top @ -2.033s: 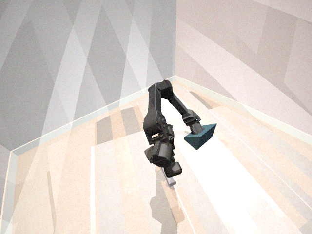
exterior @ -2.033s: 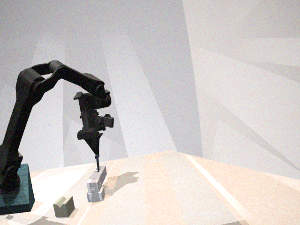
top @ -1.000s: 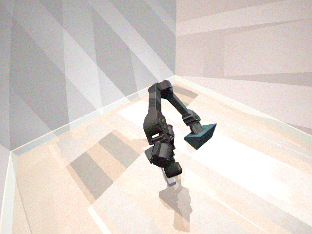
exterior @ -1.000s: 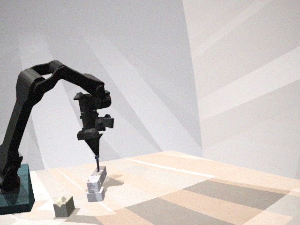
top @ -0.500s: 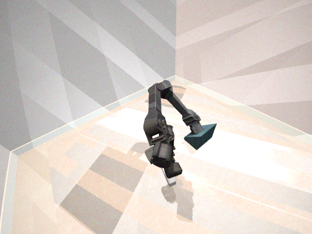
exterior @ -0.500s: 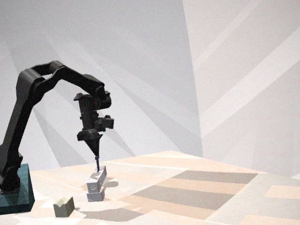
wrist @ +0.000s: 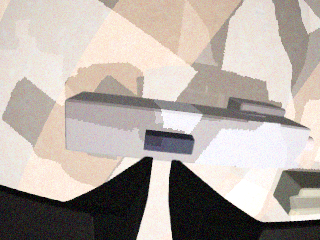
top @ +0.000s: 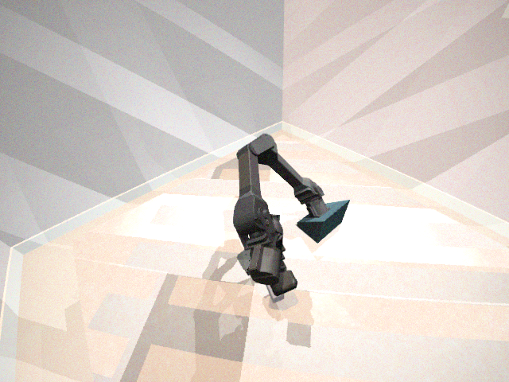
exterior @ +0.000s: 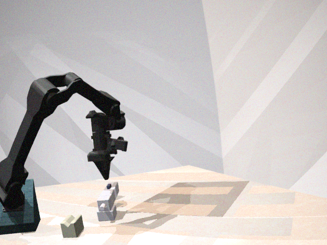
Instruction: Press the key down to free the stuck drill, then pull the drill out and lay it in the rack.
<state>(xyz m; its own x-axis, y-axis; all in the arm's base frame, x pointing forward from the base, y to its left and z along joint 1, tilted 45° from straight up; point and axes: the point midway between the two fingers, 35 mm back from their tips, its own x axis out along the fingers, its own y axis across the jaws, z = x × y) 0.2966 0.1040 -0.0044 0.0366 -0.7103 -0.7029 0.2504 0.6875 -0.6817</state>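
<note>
My gripper tip is 5 cm above the bluish key. Round my gripper tip: v-shaped rack (12 cm behind, 17 cm to the right, 8 cm below); then drill (1 cm behind, 7 cm to the right, 5 cm below); then housing block (3 cm to the right, 6 cm below).
</note>
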